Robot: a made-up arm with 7 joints.
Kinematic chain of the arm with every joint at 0, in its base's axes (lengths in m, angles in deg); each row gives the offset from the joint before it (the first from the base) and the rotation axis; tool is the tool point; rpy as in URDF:
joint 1: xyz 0 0 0.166 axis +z
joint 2: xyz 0 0 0 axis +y
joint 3: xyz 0 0 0.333 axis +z
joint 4: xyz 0.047 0 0 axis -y
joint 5: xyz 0.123 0 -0.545 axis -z
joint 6: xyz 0 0 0 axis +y
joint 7: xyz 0.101 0 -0.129 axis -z
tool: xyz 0 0 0 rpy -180 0 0
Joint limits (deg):
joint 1: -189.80..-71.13
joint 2: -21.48..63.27
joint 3: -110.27..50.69
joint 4: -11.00..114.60
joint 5: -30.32..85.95
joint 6: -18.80..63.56
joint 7: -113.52..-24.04
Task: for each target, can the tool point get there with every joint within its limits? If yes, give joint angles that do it. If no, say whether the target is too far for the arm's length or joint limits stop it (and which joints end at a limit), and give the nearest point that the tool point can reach.
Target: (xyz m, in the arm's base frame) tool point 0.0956 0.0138 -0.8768
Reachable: no: joint limits stop it (at a limit: joint 1, joint 2) | nearest point 0.1003 -0.1098 -0.4231 | short by 0.470 m
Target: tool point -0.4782 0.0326 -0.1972
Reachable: yes | joints -113.68 44.02 -49.04 37.35 57.96 31.05 -77.19
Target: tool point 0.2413 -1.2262 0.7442
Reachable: no: too far | nearest point 0.1745 -0.8870 0.5842 | short by 0.381 m
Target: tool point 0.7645 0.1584 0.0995
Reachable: no: joint limits stop it (at a limit: joint 1, joint 3, joint 5, joint 6) | nearest point 0.6300 -0.1067 -0.0421 | short by 0.329 m
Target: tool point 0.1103 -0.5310 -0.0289
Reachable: yes | joints -104.63 1.64 26.22 35.29 -4.81 42.13 -60.97
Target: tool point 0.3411 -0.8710 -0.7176
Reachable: no: too far | nearest point 0.2509 -0.6536 -0.3396 | short by 0.445 m
